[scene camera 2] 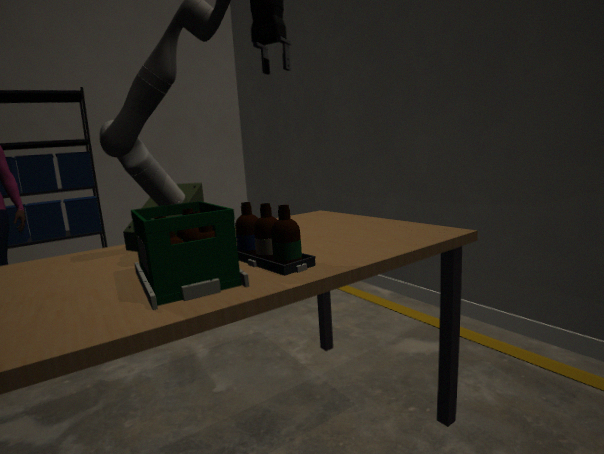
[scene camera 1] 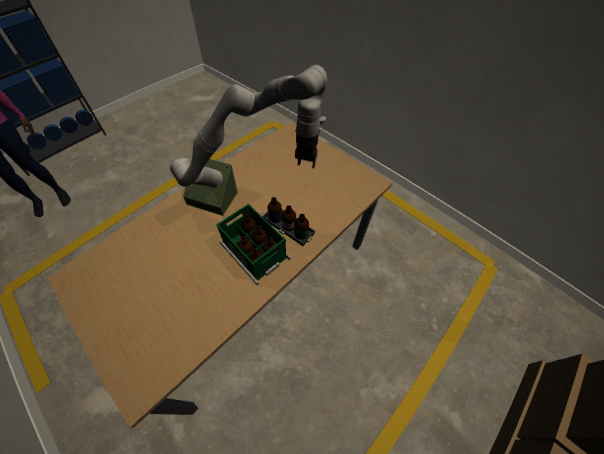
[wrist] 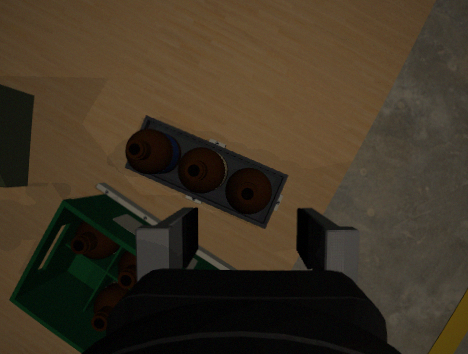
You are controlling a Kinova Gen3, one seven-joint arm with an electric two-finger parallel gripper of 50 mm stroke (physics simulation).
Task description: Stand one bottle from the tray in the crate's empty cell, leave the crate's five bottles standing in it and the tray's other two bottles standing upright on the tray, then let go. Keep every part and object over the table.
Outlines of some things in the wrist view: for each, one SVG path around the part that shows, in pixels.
My gripper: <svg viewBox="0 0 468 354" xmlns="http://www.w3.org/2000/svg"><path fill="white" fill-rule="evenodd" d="M82 353L401 354L387 343L386 322L381 312L357 286L360 232L356 228L339 227L313 208L297 208L296 250L306 268L312 268L312 270L181 269L182 267L188 267L198 250L197 207L183 207L156 225L142 225L135 230L137 283L119 300L108 315L106 336Z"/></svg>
A cream-labelled bottle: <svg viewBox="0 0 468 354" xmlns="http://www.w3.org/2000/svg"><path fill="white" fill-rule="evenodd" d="M198 147L189 150L182 156L178 165L178 176L186 189L194 193L204 194L224 184L228 176L228 165L225 158L218 152L209 148Z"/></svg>
